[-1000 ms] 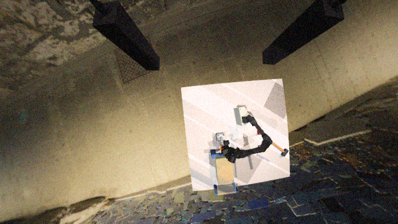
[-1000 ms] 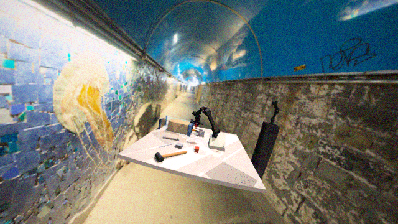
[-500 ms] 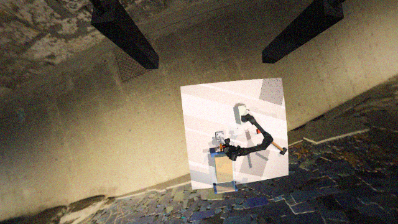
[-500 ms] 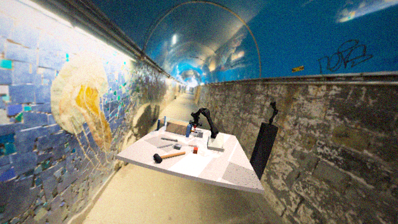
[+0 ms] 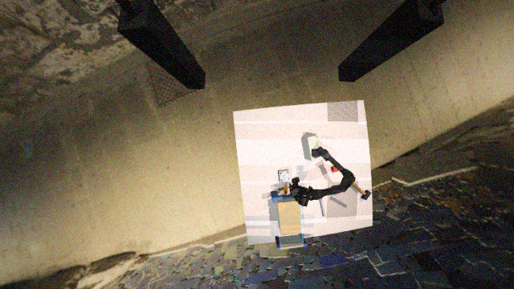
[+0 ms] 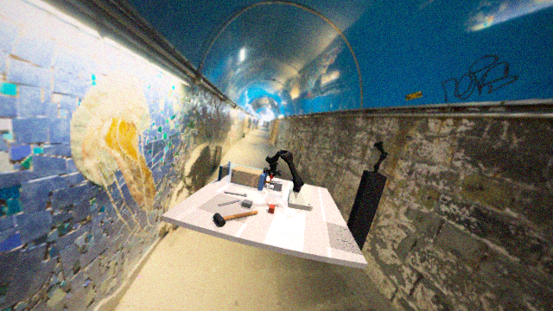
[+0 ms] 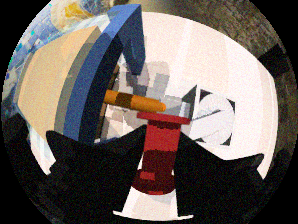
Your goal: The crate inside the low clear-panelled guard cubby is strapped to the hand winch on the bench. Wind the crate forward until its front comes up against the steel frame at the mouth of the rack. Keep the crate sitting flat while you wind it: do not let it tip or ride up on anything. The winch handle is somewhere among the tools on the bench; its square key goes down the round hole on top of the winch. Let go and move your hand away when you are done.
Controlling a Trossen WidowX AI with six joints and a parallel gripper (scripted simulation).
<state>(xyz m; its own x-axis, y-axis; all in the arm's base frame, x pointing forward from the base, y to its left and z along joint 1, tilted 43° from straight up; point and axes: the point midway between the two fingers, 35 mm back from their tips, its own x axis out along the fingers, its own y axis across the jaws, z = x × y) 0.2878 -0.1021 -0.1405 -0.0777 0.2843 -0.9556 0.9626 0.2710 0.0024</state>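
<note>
Right now my gripper tip is 30 mm past the winch handle, 30 mm above it and 10 mm to the left of it. Round my gripper tip: hand winch 100 mm below, 100 mm behind, 50 mm to the right; blue steel frame 70 mm ahead, 30 mm below, 20 mm to the right; dark red knob 20 mm to the left.
</note>
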